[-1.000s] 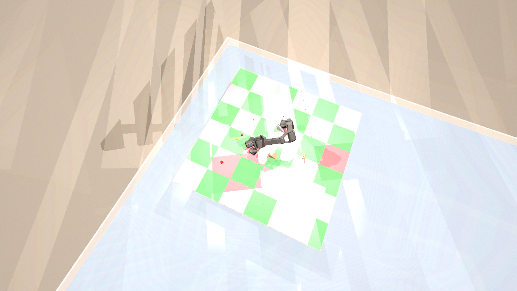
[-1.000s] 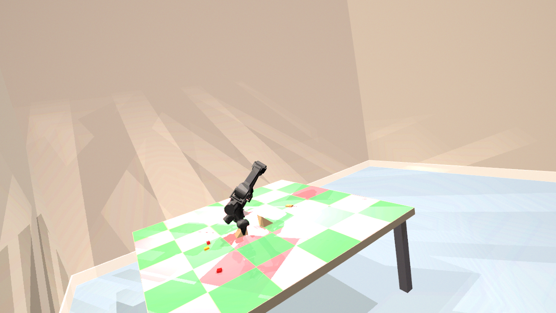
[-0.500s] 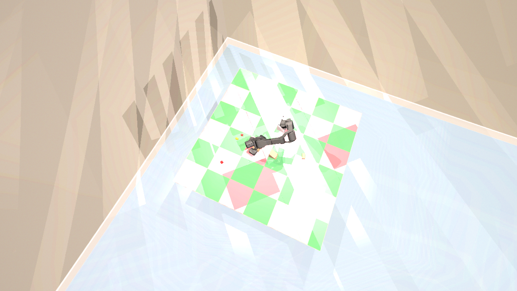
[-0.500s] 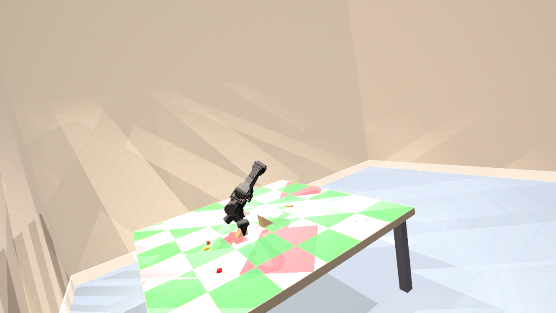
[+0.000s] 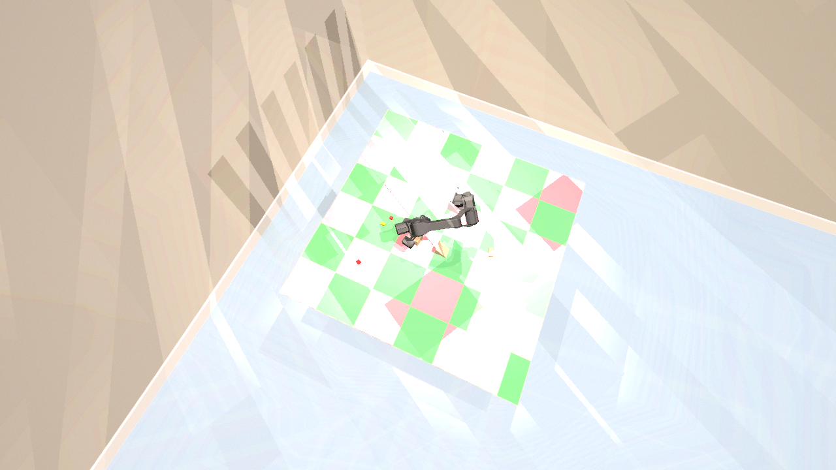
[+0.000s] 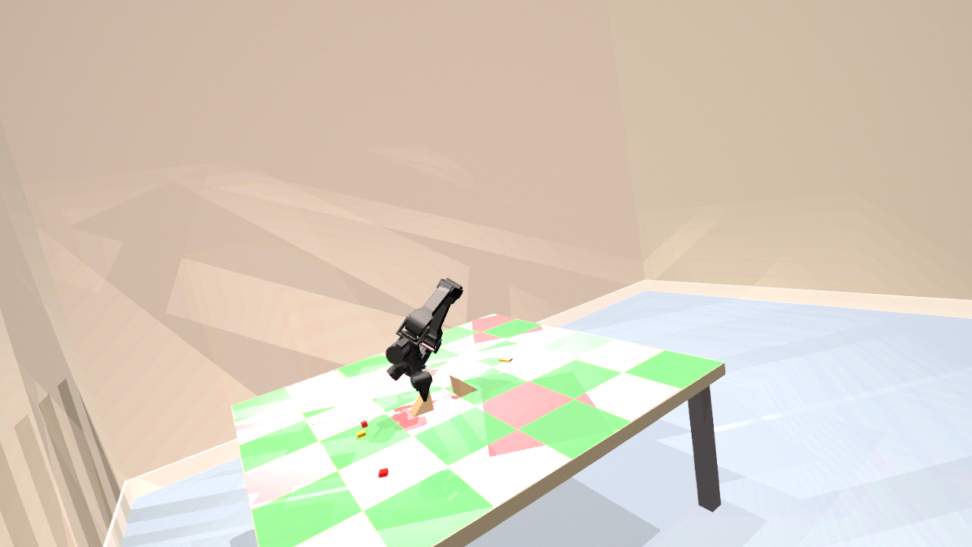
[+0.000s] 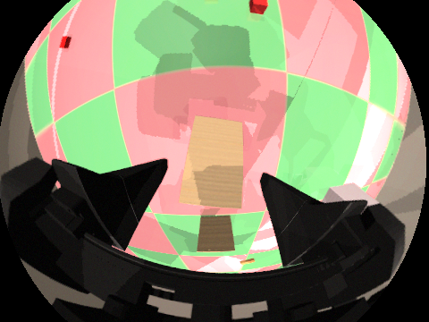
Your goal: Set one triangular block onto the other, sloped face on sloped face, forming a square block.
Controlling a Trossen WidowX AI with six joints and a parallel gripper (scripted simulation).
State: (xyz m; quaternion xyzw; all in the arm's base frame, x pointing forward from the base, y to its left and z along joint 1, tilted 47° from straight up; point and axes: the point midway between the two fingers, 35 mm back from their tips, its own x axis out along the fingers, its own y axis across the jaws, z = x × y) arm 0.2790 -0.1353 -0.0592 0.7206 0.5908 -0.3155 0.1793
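My gripper tip is now 10 mm to the right of the triangular block and 30 mm above it.
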